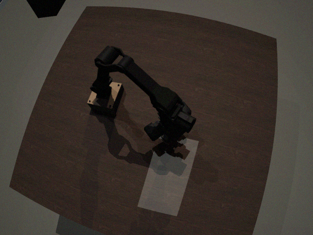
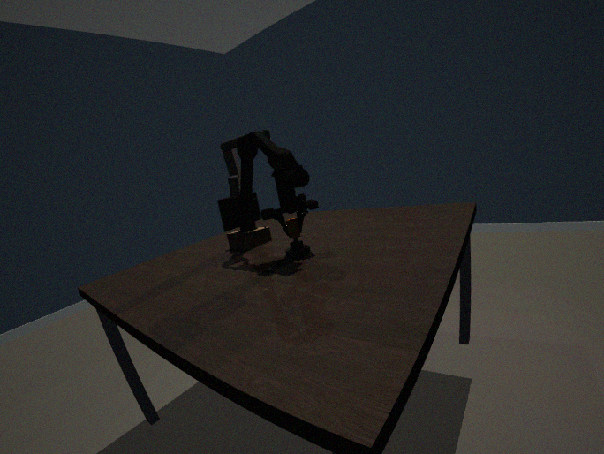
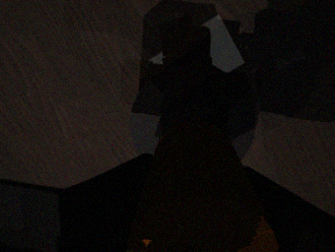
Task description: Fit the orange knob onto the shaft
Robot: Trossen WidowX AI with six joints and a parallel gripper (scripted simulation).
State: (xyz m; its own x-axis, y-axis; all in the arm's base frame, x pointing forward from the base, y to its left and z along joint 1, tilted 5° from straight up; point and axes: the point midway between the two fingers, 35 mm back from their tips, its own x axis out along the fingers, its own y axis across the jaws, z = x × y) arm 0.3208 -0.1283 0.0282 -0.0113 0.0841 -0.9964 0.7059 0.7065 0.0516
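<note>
Now: gripper tip 20 mm below the orange knob. The rest, counted from my gripper tip: round pedestal 40 mm below.
</note>
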